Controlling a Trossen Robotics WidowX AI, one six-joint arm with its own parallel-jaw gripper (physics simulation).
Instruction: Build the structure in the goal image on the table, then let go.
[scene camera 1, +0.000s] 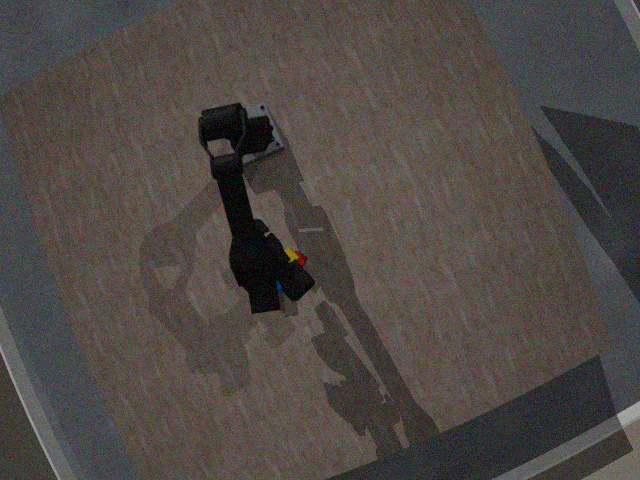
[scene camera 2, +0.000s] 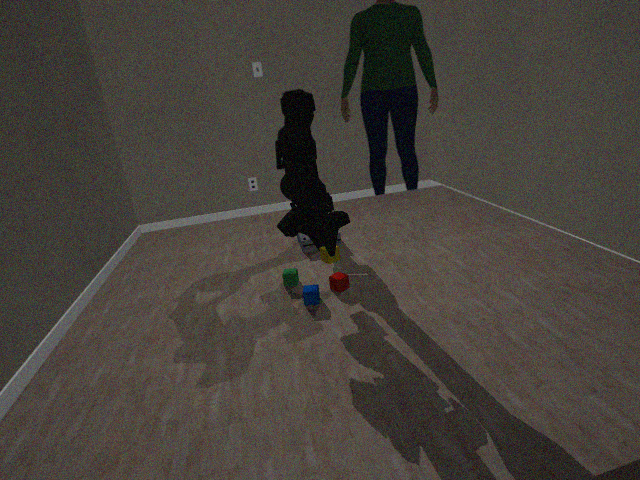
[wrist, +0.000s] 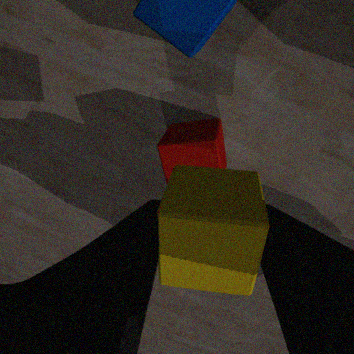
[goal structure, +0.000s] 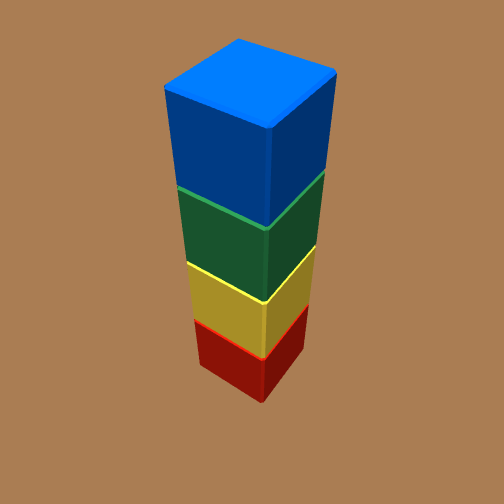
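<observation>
My gripper (scene camera 2: 330, 253) (wrist: 208, 213) is shut on a yellow cube (scene camera 1: 291, 254) (scene camera 2: 325, 255) (wrist: 212, 240) and holds it above the table. A red cube (scene camera 1: 301, 258) (scene camera 2: 339, 282) (wrist: 192, 150) sits on the table below it; in the wrist view the yellow cube covers its near part. A blue cube (scene camera 1: 279, 286) (scene camera 2: 310, 295) (wrist: 187, 22) sits apart from the red one, mostly hidden by the arm in scene camera 1. A green cube (scene camera 2: 290, 277) sits on the table in scene camera 2, to the left of the blue one.
The arm's grey base plate (scene camera 1: 276, 135) (scene camera 2: 307, 242) stands on the wood-grained table (scene camera 1: 413, 180) (scene camera 2: 206, 428). Dark shadows of the arm fall across the surface and over the cubes' area. A person (scene camera 2: 390, 56) in a green top stands at the back wall.
</observation>
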